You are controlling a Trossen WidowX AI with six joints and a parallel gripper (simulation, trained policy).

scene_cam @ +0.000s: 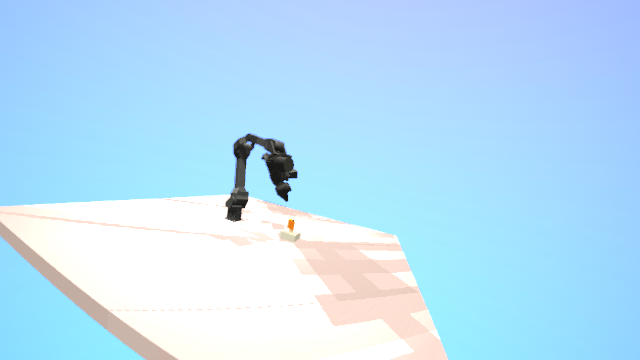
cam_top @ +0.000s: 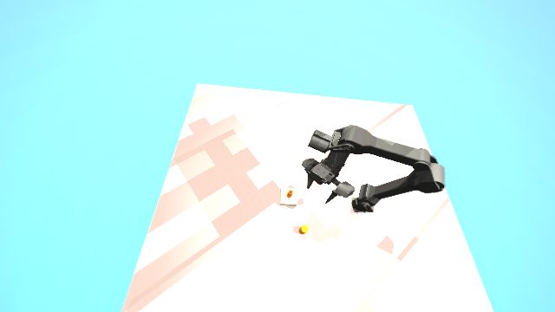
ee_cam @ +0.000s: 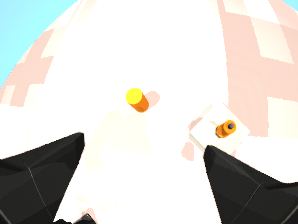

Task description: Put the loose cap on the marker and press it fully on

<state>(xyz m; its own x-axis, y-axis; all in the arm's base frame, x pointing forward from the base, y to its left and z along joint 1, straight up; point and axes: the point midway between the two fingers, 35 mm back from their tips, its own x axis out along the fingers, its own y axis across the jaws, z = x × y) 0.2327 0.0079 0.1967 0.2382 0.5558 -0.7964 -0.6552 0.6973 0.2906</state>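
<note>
Now: the orange cap 20 mm ahead of my gripper tip, 90 mm to the left of it and 140 mm below it. The rest, counted from my gripper tip: holder block: 80 mm ahead, 40 mm to the right, 150 mm below.
</note>
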